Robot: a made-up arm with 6 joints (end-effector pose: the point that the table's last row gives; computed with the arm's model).
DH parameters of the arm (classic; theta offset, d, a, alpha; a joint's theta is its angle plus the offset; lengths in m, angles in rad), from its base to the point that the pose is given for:
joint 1: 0 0.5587 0 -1.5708
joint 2: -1.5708 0 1.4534 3.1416
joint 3: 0 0 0 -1.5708
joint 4: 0 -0.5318 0 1.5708
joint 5: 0 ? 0 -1.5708
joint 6: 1.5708 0 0 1.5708
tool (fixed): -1.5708 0 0 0
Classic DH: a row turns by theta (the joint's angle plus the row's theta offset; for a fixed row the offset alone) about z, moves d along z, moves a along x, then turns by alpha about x.
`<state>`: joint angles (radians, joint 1 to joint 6).
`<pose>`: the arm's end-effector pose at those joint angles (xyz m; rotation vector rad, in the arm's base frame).
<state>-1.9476 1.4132 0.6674 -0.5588 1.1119 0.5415</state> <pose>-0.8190 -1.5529 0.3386 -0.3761 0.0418 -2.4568</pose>
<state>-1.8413 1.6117 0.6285 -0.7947 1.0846 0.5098</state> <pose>-0.5826 -1.5131 -0.0321 0.0162 0.1477 -2.5192</pose>
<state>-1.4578 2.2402 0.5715 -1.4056 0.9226 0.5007</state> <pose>0.0612 -0.8662 -0.8508 0.7803 0.8987 -2.4884</pose>
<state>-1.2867 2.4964 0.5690 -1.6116 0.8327 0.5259</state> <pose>0.1429 -0.4566 -1.0226 0.8766 1.2739 -2.4278</pose>
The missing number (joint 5, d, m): 0.2243
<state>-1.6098 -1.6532 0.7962 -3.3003 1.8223 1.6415</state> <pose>0.2946 1.8704 0.7512 0.6655 -1.2711 -0.7649</pose>
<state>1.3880 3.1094 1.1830 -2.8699 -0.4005 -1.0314</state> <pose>-0.2479 -0.1523 -1.3715 1.8209 0.6737 -1.9760</pose>
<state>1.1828 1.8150 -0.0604 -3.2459 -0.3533 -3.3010</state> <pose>0.2751 1.2628 -0.3070 -0.7121 1.3878 0.7183</pose>
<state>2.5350 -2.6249 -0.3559 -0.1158 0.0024 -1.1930</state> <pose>0.9815 -0.4098 -0.2810 -1.9073 -0.0751 -1.2092</pose>
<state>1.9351 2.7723 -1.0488 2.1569 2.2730 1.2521</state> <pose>-0.1136 -0.0503 -0.6079 0.3039 1.5021 2.1902</pose>
